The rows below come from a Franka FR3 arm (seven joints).
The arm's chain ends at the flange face. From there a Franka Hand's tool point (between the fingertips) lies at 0.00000 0.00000 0.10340 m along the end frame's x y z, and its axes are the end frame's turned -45 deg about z.
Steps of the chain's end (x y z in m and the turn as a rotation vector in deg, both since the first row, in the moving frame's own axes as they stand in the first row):
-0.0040, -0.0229, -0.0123, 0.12, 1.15, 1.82
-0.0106, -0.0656, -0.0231, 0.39, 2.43, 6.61
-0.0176, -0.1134, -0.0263, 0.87, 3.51, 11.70
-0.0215, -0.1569, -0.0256, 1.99, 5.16, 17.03
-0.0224, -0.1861, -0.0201, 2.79, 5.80, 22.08
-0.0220, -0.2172, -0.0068, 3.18, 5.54, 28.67
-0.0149, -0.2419, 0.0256, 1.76, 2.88, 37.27
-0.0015, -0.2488, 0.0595, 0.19, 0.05, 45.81
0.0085, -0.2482, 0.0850, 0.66, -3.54, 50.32
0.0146, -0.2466, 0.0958, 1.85, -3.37, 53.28
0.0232, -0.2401, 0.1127, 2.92, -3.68, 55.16
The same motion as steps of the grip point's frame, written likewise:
0.0150, -0.0177, -0.0123, -0.73, 0.90, 1.82
0.0423, -0.0511, -0.0232, -1.44, 1.99, 6.61
0.0729, -0.0887, -0.0265, -1.87, 3.10, 11.70
0.1041, -0.1208, -0.0261, -2.24, 5.06, 17.03
0.1257, -0.1416, -0.0207, -2.13, 6.07, 22.08
0.1479, -0.1635, -0.0074, -1.67, 6.17, 28.67
0.1656, -0.1784, 0.0254, -0.79, 3.28, 37.27
0.1752, -0.1770, 0.0595, 0.10, 0.17, 45.81
0.1805, -0.1757, 0.0848, 2.97, -2.04, 50.32
0.1859, -0.1706, 0.0956, 3.69, -1.07, 53.28
0.1891, -0.1610, 0.1124, 4.67, -0.54, 55.16

